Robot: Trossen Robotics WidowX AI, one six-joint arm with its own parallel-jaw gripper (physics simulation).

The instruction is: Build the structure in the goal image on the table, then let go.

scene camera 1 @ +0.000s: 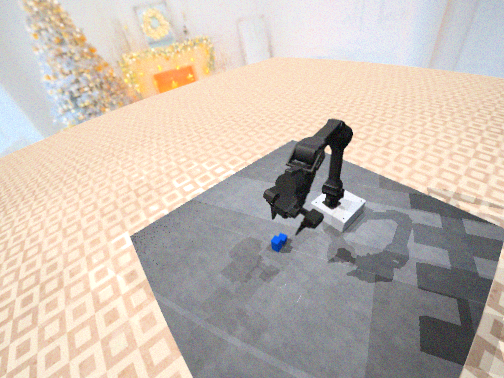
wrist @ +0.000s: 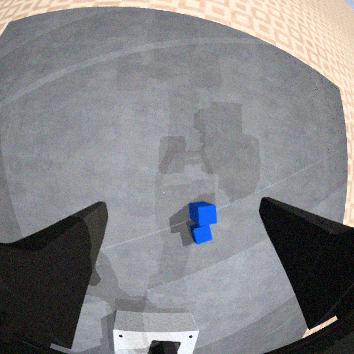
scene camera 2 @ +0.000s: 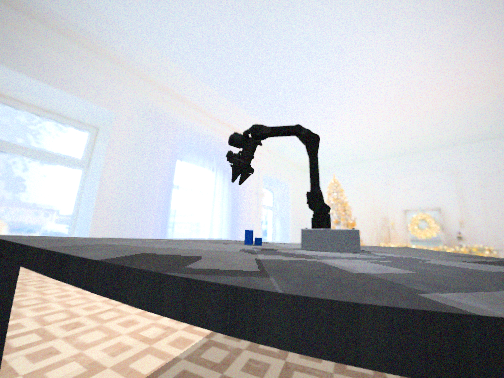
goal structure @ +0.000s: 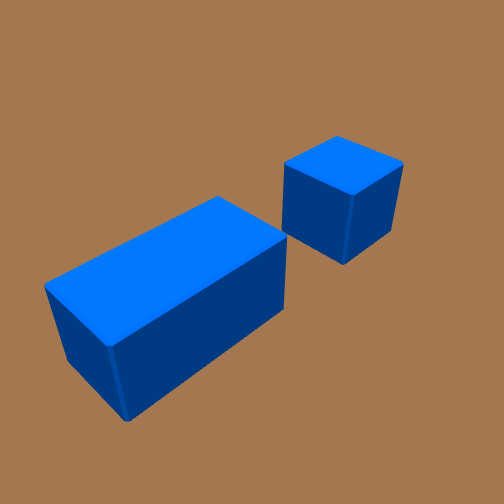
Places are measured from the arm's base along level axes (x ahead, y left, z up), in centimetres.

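Where they show: gripper, fingertip midpoint: [scene camera 1: 284, 226] [wrist: 185, 208] [scene camera 2: 236, 183]; arm's base, link origin: [scene camera 1: 331, 203] [wrist: 163, 348] [scene camera 2: 321, 230].
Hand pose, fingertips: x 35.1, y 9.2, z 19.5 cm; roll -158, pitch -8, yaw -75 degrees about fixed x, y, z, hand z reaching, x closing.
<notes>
Each offset is from my fingertips to the top centre of the thing.
A taller blue block or stack {dx -2.3, dy -9.4, dz -20.1 cm} [scene camera 1: 276, 243] [scene camera 2: 248, 237] [wrist: 203, 214] stands upright on the dark grey table [scene camera 1: 200, 300] [scene camera 2: 200, 295] [wrist: 125, 100]. I cannot tell whether it is one piece or two stacked cubes. A lower blue cube {dx -6.5, dy -10.9, dz -23.4 cm} [scene camera 1: 283, 237] [scene camera 2: 258, 241] [wrist: 201, 234] sits close beside it, on the side toward the robot's base; its faces are turned a little differently in the wrist view. I cannot tell whether the two touch. My gripper [scene camera 1: 285, 226] [scene camera 2: 237, 182] [wrist: 185, 208] is open and empty, high above the table. In the wrist view both blue pieces appear between its spread fingers.
The arm's pale base block [scene camera 1: 350, 212] [scene camera 2: 330, 240] [wrist: 156, 322] stands on the table, a short way from the lower cube. Shadows of the arm lie across the table. The table's edges show, with patterned floor [scene camera 1: 75, 200] [scene camera 2: 90, 325] [wrist: 300, 45] beyond them.
</notes>
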